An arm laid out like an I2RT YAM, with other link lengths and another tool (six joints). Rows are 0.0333 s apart.
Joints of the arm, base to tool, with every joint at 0 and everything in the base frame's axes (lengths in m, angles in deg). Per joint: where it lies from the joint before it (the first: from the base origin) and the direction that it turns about. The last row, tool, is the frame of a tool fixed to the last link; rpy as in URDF.
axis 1: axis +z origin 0 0 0.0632
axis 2: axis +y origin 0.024 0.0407 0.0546
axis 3: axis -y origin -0.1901 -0.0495 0
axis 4: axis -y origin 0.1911 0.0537 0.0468
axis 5: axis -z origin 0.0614 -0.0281 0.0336
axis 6: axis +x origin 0.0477 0 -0.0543
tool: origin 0.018 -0.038 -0.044 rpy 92.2 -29 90
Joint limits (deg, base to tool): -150..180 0..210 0..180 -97..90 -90..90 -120..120
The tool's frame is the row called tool.
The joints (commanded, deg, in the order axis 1, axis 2, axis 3, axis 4, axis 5, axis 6), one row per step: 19.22 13.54 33.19 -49.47 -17.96 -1.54; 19.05 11.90 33.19 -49.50 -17.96 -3.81; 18.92 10.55 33.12 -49.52 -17.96 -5.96; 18.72 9.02 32.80 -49.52 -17.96 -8.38; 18.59 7.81 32.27 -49.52 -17.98 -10.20; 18.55 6.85 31.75 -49.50 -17.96 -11.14; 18.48 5.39 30.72 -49.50 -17.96 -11.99; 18.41 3.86 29.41 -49.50 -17.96 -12.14
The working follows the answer.
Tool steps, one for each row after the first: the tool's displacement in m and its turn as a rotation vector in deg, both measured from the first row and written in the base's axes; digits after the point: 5 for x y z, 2 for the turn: 0.00085 -0.00167 0.00298 -1.03 -2.80 0.88; 0.00165 -0.00314 0.00536 -2.11 -5.21 1.70; 0.00255 -0.00482 0.00713 -3.44 -7.72 2.53; 0.00319 -0.00599 0.00730 -4.51 -9.39 3.19; 0.00340 -0.00661 0.00674 -5.05 -10.36 3.51; 0.00339 -0.00725 0.00440 -5.53 -11.25 3.78; 0.00307 -0.00757 0.00042 -5.58 -11.54 3.76
Tool pose at each row, in the base's axes (x y z in m, rotation vector in deg; rounded; the steps above come from the unrounded poses): 0.08480 0.02935 0.14779 104.25 109.89 87.14; 0.08564 0.02768 0.15077 100.14 110.10 87.83; 0.08645 0.02621 0.15315 96.49 110.38 88.13; 0.08734 0.02453 0.15492 92.65 110.65 88.16; 0.08798 0.02336 0.15509 89.97 110.97 87.95; 0.08819 0.02274 0.15453 88.49 111.05 87.90; 0.08819 0.02210 0.15219 87.16 111.08 87.85; 0.08786 0.02178 0.14821 86.84 110.92 87.94

